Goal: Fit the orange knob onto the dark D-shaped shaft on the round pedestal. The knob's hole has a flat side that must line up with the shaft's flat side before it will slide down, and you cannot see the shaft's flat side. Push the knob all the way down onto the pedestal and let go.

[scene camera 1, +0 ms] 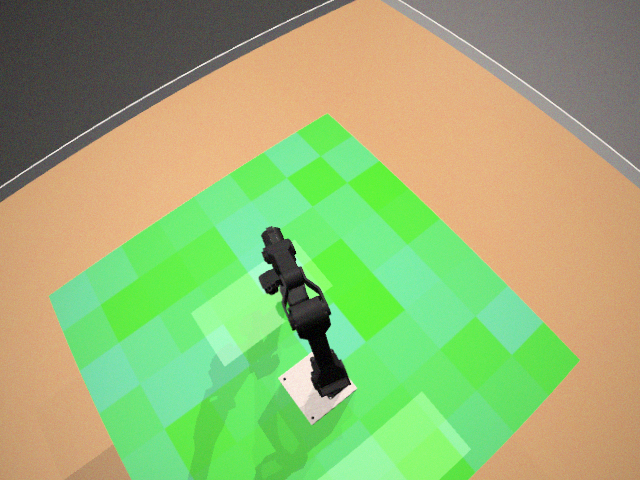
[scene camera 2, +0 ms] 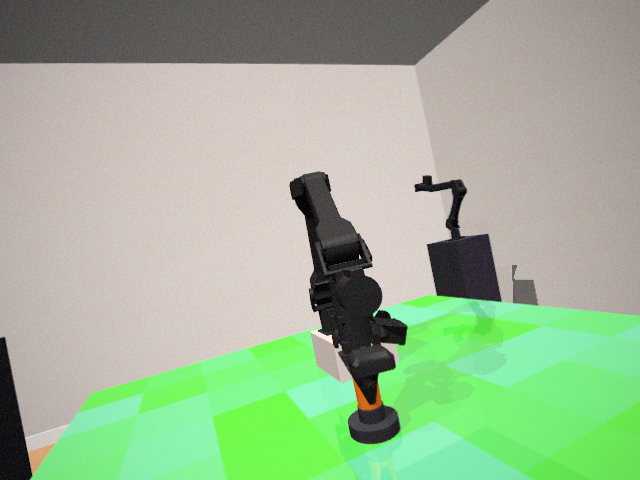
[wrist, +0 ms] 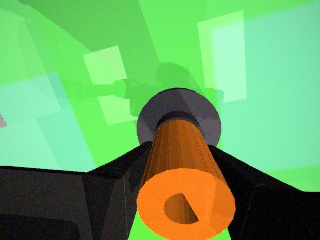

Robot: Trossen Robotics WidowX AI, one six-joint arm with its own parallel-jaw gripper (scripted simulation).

The gripper holds an orange knob. Further things: a dark round pedestal.
The gripper shows as well in scene camera 1 and in the wrist view.
